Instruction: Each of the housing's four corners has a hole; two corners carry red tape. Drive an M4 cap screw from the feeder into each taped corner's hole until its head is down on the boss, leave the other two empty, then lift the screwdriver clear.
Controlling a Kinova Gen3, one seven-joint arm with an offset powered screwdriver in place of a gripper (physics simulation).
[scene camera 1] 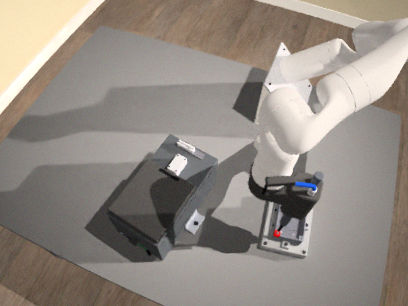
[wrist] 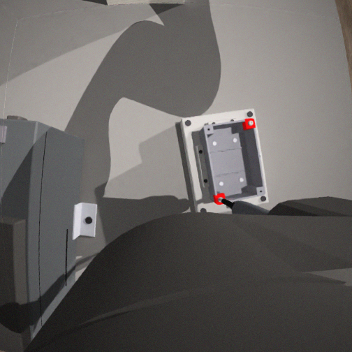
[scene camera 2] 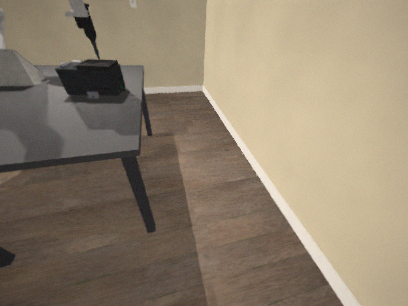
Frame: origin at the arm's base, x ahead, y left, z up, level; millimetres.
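Where they show: hand at its tool point: (scene camera 1: 278,230); arm's base at its link origin: (scene camera 1: 288,70).
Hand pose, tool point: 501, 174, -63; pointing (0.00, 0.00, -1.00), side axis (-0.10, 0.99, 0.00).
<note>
Things, the pixels of their centre, and the offset from my tool point, as dx, dy, dz. "*": a spot on its surface instead.
- grey housing at the middle of its body: (scene camera 1: 290,220) -58, +21, -37
- pale fixture plate at a spot on its surface: (scene camera 1: 294,250) * +10, +66, -57
- screwdriver's tip at a spot on its surface: (scene camera 1: 279,230) * +4, +1, +13
- dark screw feeder at the middle of its body: (scene camera 1: 166,195) (scene camera 2: 93,77) +53, -312, +2
- white bracket at the middle of its body: (scene camera 1: 196,223) +59, -216, -81
The grey housing (scene camera 1: 295,229) (wrist: 227,159) sits open side up on a pale fixture plate (scene camera 1: 294,250) (wrist: 197,121). In the wrist view red tape marks the upper right corner (wrist: 249,123), with a light round screw head in its hole, and the lower left corner (wrist: 217,199). My screwdriver's tip (scene camera 1: 279,230) (wrist: 223,201) is at the lower left taped corner; a small light spot shows at its end. Whether a screw is on the bit, and whether it touches the boss, is too small to tell. The untaped lower right hole (wrist: 260,191) looks dark and empty.
The dark screw feeder (scene camera 1: 150,200) (scene camera 2: 95,80) (wrist: 57,200) stands beside the housing, with a white bracket (scene camera 1: 194,222) (wrist: 86,220) at its side. The white arm (scene camera 1: 295,120) reaches over from its base. The screwdriver body hides part of the fixture plate.
</note>
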